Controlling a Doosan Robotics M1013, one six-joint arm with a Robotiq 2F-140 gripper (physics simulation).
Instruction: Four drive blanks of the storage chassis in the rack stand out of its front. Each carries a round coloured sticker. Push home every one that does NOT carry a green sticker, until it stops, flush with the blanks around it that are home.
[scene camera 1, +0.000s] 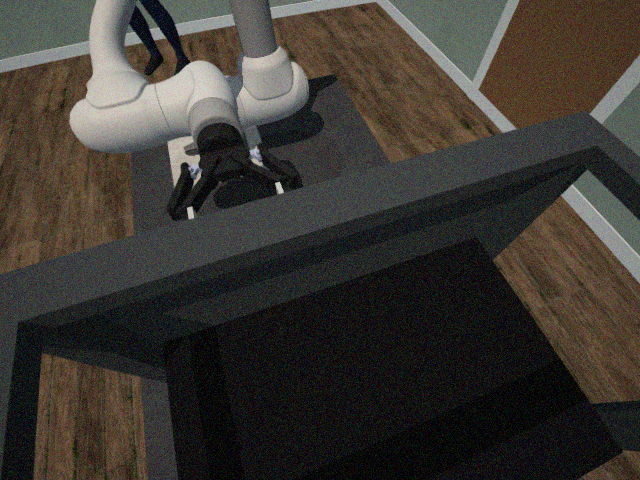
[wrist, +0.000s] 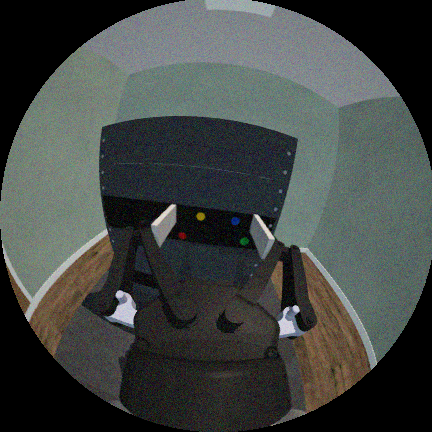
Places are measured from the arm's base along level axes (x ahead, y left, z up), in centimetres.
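Pixels of known places: gripper, fingertip midpoint: (wrist: 213, 217).
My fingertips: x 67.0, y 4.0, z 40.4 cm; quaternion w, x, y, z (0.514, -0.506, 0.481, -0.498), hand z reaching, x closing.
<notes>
Behind a point stands the place of what it marks.
The rack (scene camera 1: 330, 198) @(x 77.5, y 12.0, z 58.7 cm) (wrist: 192, 145) @(x 75.6, y 10.5, z 52.0 cm) shows from behind and above in the scene view and from the front in the wrist view. The black storage chassis (wrist: 130, 209) @(x 73.7, y 24.9, z 36.4 cm) crosses its front as a dark band. On it are a yellow sticker (wrist: 200, 216) @(x 74.2, y 7.0, z 37.2 cm) and a blue sticker (wrist: 235, 221) @(x 74.4, y -0.9, z 37.1 cm) in an upper row, a red sticker (wrist: 182, 236) @(x 74.1, y 10.9, z 31.2 cm) and a green sticker (wrist: 244, 241) @(x 71.0, y -3.1, z 34.3 cm) lower. How far each blank stands out cannot be told. My gripper (scene camera 1: 235, 200) (wrist: 213, 217) @(x 67.0, y 4.0, z 40.4 cm) is open and empty in front of the chassis, its pale fingertips wide apart, with the stickers showing between them.
The rack's top bar hides the chassis front in the scene view. A dark mat (scene camera 1: 341, 139) @(x 6.5, y 42.6, z -4.0 cm) lies under the arm on the wooden floor (scene camera 1: 67, 191). A pale base plate (scene camera 1: 178, 155) @(x -0.8, y -16.0, z -0.5 cm) is behind the gripper. Dark legs of a figure (scene camera 1: 168, 36) stand near the far wall.
</notes>
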